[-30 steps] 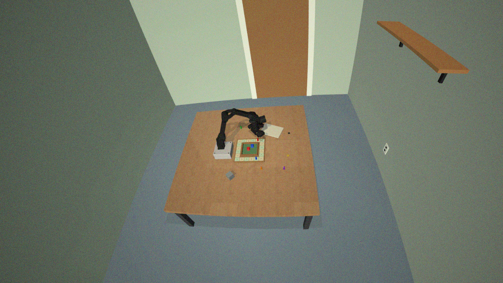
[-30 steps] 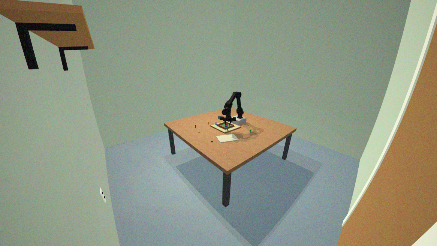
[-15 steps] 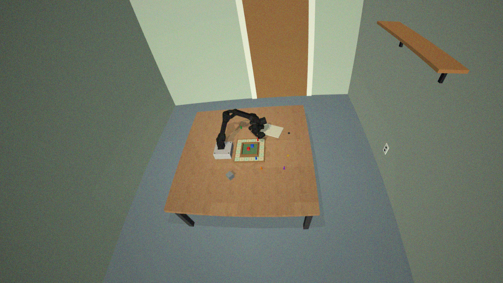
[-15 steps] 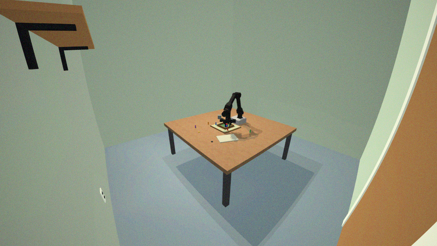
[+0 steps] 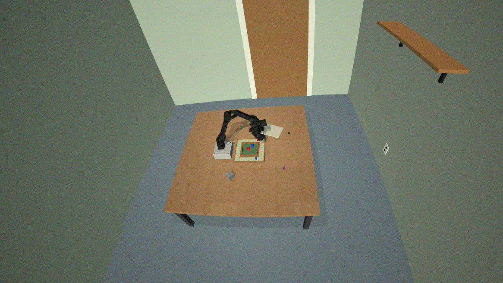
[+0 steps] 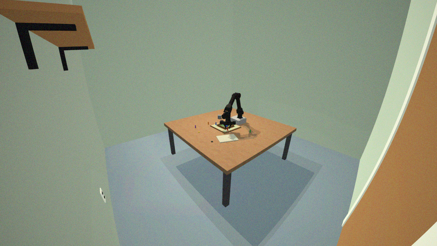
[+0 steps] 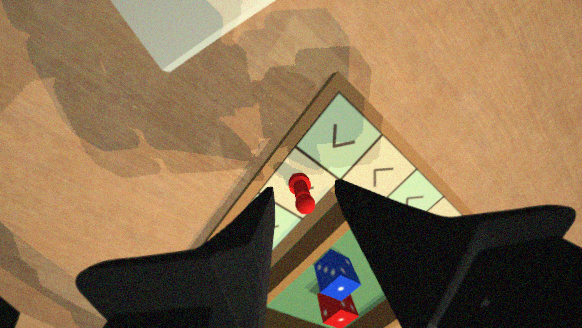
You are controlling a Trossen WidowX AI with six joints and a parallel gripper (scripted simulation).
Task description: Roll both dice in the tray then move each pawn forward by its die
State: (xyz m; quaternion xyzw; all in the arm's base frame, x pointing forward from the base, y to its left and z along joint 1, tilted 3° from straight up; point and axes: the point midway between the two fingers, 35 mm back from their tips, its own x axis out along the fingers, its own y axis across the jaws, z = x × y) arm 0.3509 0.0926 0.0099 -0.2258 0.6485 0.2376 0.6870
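My gripper tip is right at the red pawn. Round my gripper tip: green tray (80 mm behind, 110 mm to the right, 20 mm below); blue pawn (20 mm behind, 230 mm to the right); pale card (140 mm ahead, 130 mm to the left, 20 mm below).
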